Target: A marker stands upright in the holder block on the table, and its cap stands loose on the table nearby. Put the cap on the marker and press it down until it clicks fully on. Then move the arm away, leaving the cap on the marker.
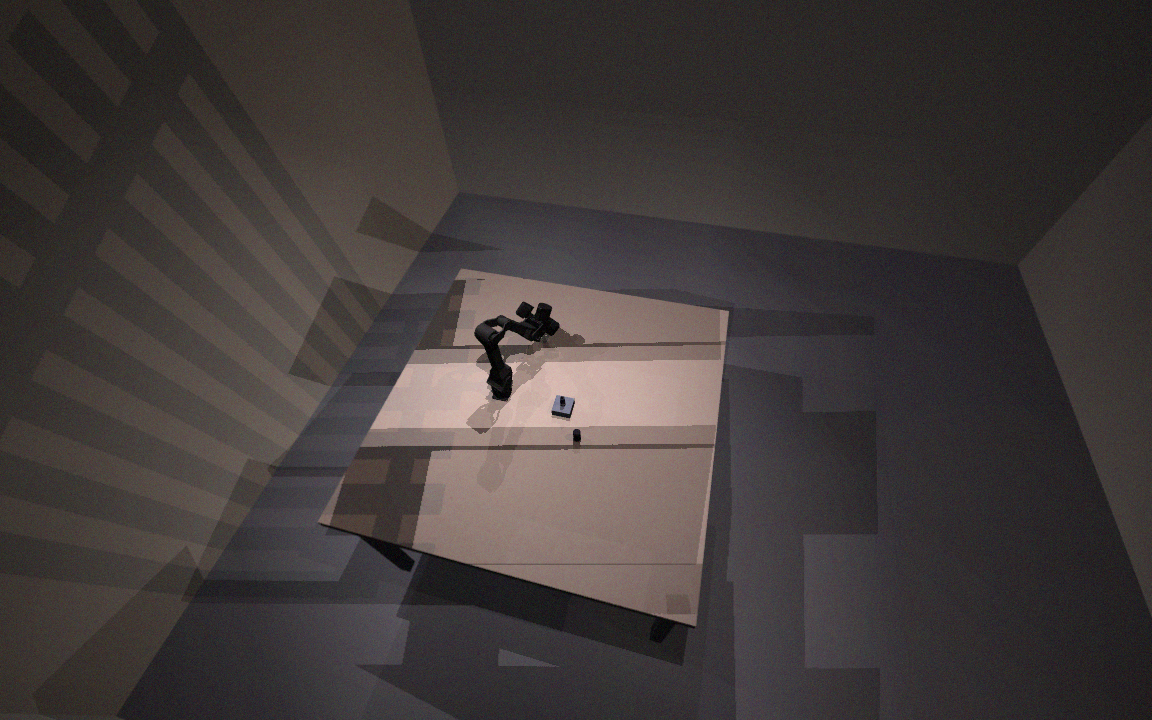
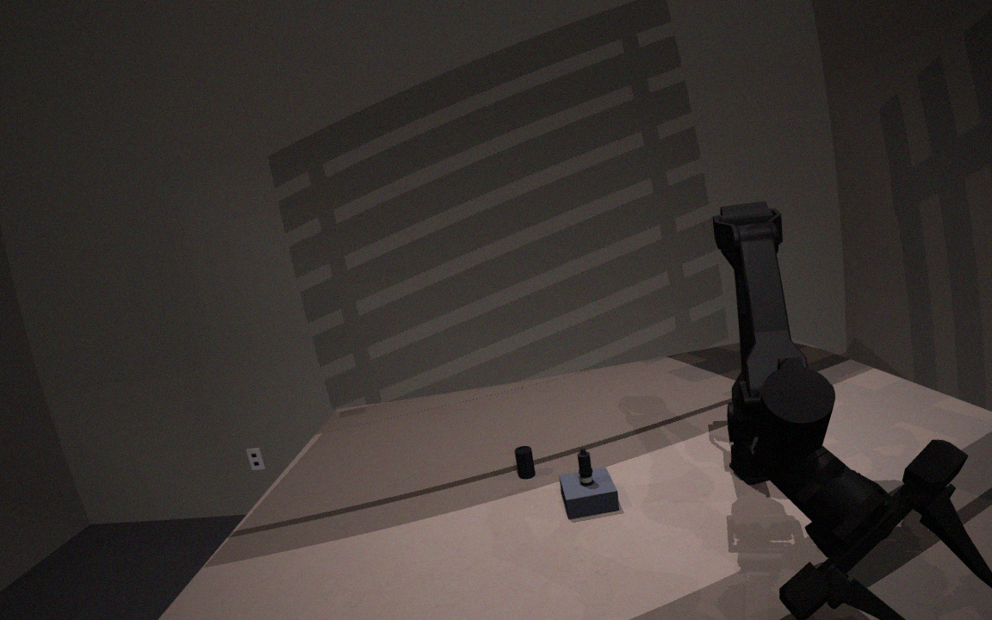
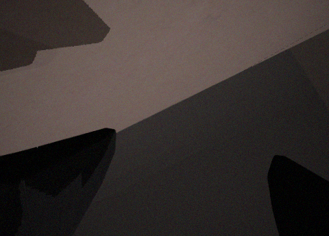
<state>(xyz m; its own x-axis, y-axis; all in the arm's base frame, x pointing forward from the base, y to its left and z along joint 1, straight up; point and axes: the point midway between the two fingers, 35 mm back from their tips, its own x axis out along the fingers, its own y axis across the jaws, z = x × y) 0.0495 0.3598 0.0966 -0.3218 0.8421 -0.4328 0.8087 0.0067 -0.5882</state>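
Right now my gripper tip is 31 cm short of the dark cap, 51 cm to the left of it and 6 cm above it. The rest, counted from my gripper tip: grey holder block (22 cm ahead, 40 cm to the right, 7 cm below).
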